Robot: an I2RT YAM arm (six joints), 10 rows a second.
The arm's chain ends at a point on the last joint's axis. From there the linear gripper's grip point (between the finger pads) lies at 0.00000 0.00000 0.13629 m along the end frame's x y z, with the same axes.
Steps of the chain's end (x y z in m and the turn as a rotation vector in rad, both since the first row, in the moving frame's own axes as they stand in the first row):
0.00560, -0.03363, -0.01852, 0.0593, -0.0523, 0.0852
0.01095, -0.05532, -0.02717, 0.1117, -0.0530, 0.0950
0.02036, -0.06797, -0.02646, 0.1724, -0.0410, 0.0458
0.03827, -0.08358, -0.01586, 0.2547, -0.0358, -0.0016
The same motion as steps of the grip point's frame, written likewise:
-0.00117, -0.04200, -0.01895, 0.0593, -0.0523, 0.0852
0.00448, -0.07082, -0.02821, 0.1117, -0.0530, 0.0950
0.01534, -0.09146, -0.02859, 0.1724, -0.0410, 0.0458
0.03342, -0.11791, -0.02034, 0.2547, -0.0358, -0.0016

